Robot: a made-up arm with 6 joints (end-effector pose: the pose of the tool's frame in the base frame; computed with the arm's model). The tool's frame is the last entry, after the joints.
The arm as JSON. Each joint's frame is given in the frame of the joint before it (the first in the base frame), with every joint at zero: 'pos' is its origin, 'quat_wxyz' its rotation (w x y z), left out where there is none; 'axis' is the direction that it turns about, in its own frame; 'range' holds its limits. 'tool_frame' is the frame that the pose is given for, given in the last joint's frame.
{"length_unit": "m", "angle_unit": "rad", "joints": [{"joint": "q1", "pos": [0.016, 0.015, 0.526], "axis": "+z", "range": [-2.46, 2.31]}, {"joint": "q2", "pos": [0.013, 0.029, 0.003], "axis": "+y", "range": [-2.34, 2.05]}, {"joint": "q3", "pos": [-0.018, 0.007, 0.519], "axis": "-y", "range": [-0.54, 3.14]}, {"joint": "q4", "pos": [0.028, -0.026, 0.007], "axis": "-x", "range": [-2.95, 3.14]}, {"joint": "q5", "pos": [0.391, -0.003, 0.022], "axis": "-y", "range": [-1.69, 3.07]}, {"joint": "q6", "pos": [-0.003, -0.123, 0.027], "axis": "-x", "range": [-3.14, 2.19]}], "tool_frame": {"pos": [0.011, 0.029, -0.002], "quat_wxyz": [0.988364, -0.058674, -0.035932, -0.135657]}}
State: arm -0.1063 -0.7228 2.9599 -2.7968 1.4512 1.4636
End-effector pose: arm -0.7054 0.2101 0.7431 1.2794 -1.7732 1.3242
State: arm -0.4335 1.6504 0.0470 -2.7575 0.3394 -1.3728
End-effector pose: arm 0.4265 -0.0747 0.1012 -1.2060 1.0264 1.5314
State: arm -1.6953 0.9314 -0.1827 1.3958 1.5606 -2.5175
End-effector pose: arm -0.0601 -0.7068 0.5878 1.9584 -0.0921 -0.3598
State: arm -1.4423 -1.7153 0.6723 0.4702 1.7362 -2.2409
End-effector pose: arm -0.1965 0.8223 0.6218 -1.6185 -0.3268 1.2189
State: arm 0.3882 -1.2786 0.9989 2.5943 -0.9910 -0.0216
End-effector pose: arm -0.7678 -0.1888 0.9785 0.1619 -0.2795 -2.5750
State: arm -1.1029 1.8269 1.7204 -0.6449 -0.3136 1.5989
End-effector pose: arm 0.3463 -0.8682 0.3137 -0.9123 0.5908 -0.8566
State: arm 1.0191 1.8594 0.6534 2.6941 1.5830 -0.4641
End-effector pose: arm 0.2733 0.6472 0.0512 0.4472 -0.0788 -2.8710
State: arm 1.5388 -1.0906 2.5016 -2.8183 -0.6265 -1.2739
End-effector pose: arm -0.1131 -0.8867 0.6326 1.3508 0.3180 -2.2673
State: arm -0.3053 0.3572 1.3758 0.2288 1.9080 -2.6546
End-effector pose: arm 0.2879 -0.2104 1.3715 0.2365 -0.6506 2.2314
